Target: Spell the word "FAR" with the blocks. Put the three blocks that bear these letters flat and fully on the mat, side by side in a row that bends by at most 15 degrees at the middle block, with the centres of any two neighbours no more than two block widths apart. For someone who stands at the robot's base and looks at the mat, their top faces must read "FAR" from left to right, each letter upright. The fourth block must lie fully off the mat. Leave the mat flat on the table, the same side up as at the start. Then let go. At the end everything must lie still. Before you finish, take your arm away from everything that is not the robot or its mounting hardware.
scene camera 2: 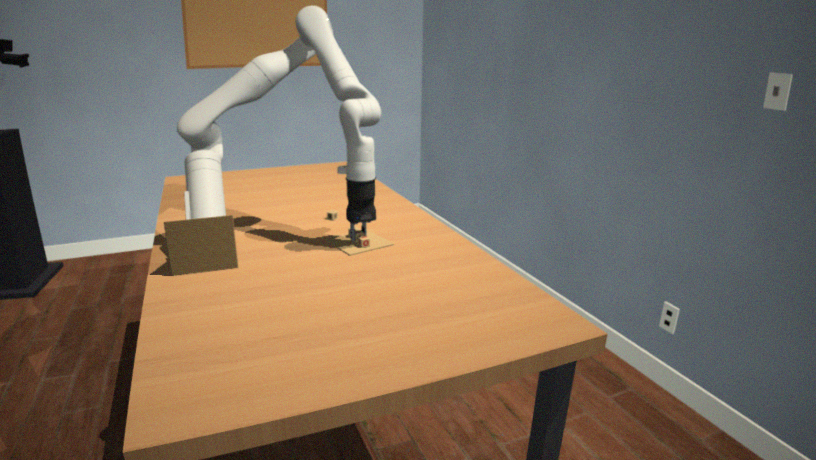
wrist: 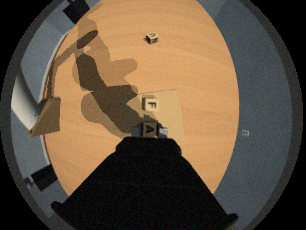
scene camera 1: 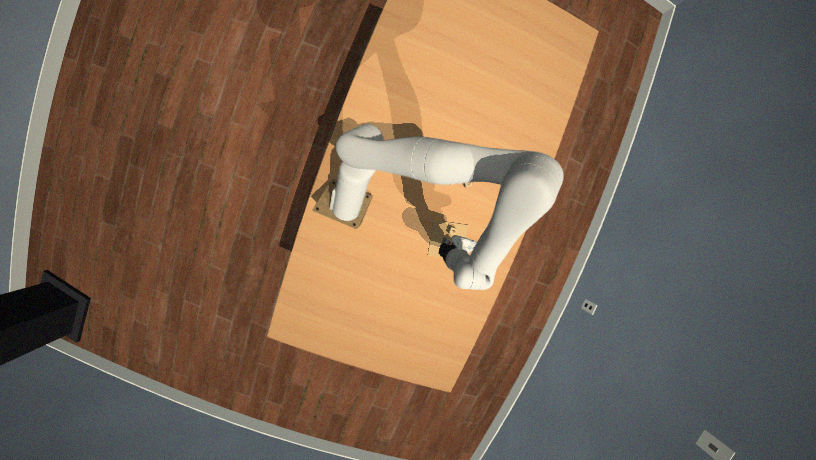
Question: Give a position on a mat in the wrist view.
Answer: At 131,110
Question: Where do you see a mat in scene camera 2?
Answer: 343,242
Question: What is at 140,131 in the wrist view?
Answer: The gripper.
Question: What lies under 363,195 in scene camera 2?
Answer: The gripper.
